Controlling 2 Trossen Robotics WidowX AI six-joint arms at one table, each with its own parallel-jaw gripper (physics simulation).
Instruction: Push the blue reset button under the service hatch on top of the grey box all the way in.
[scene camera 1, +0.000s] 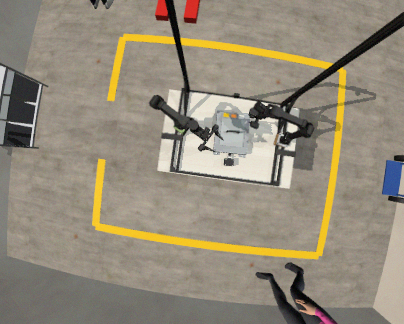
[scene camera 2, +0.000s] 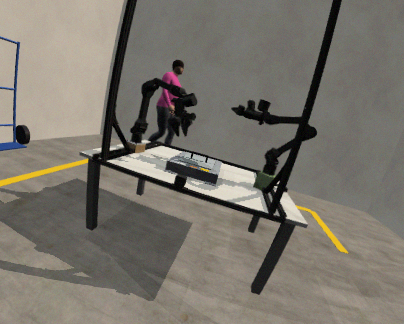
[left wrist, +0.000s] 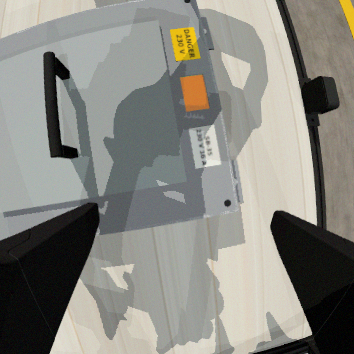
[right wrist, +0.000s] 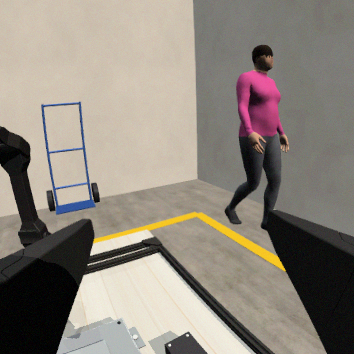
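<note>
The grey box (scene camera 1: 240, 148) (scene camera 2: 194, 172) (left wrist: 216, 189) (right wrist: 122, 335) sits on the table. Its service hatch (left wrist: 135, 55), with a black bar handle (left wrist: 51, 105) (scene camera 1: 234, 131), lies shut on top. The blue reset button does not show. My left gripper (left wrist: 187, 216) (scene camera 2: 180, 133) is open and empty, points down and hangs above the box's side. In the left wrist view one fingertip overlaps the box's lower edge and the other overlaps the table. My right gripper (right wrist: 180, 224) (scene camera 2: 234, 109) is open and empty, held high and roughly level.
Yellow (left wrist: 185, 44), orange (left wrist: 195, 93) and white (left wrist: 205, 147) labels lie beside the hatch. A black block (scene camera 1: 229, 161) (right wrist: 185, 345) stands by the box. A black frame (left wrist: 319, 175) with a small camera (left wrist: 321, 95) borders the table. A person (scene camera 2: 170, 95) (right wrist: 259, 110) is beyond the table.
</note>
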